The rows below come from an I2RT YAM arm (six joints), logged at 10 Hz.
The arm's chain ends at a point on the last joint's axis. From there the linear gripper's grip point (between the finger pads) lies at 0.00 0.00 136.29 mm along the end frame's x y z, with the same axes.
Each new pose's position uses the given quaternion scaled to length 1; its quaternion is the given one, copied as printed.
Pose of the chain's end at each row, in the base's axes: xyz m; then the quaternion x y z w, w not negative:
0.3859 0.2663 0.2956 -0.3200 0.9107 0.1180 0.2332
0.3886 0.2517 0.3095 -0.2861 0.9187 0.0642 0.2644
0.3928 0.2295 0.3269 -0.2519 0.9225 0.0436 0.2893
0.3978 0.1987 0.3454 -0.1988 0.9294 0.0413 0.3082
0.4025 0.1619 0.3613 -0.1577 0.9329 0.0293 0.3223
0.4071 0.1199 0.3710 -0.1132 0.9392 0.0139 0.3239
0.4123 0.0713 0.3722 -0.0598 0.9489 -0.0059 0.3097
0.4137 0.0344 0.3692 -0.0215 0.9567 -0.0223 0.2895
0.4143 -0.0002 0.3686 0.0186 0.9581 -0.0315 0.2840
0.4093 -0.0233 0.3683 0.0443 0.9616 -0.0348 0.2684
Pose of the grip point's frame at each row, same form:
0.4335 0.3159 0.1779 -0.3200 0.9107 0.1180 0.2332
0.4498 0.2884 0.1934 -0.2861 0.9187 0.0642 0.2644
0.4625 0.2603 0.2139 -0.2519 0.9225 0.0436 0.2893
0.4736 0.2259 0.2355 -0.1988 0.9294 0.0413 0.3082
0.4832 0.1832 0.2536 -0.1577 0.9329 0.0293 0.3223
0.4896 0.1335 0.2634 -0.1132 0.9392 0.0139 0.3239
0.4925 0.0748 0.2621 -0.0598 0.9489 -0.0059 0.3097
0.4893 0.0303 0.2559 -0.0215 0.9567 -0.0223 0.2895
0.4883 -0.0099 0.2546 0.0186 0.9581 -0.0315 0.2840
0.4792 -0.0357 0.2520 0.0443 0.9616 -0.0348 0.2684

